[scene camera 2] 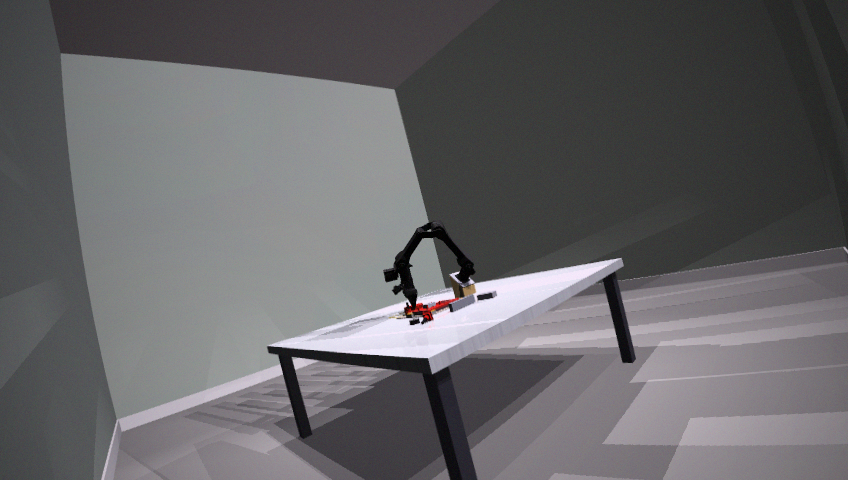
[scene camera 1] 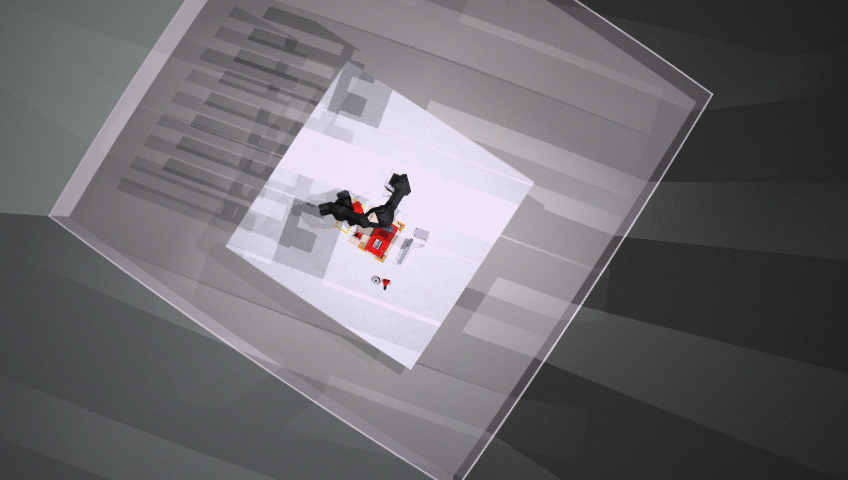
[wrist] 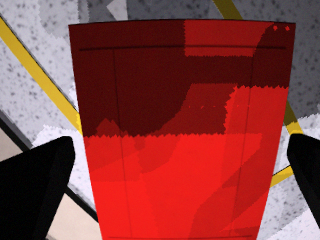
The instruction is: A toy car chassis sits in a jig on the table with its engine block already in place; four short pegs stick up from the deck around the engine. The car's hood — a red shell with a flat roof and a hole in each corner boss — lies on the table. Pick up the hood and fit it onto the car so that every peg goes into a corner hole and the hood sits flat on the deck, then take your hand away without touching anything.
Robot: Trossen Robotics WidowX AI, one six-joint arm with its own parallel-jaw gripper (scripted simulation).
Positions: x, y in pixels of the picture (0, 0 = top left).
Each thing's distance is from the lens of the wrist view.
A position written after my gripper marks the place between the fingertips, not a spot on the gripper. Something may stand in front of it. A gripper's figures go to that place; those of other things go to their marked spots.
my gripper [wrist: 182, 146]: 0.10 m
red hood [wrist: 181, 119]: 0.08 m
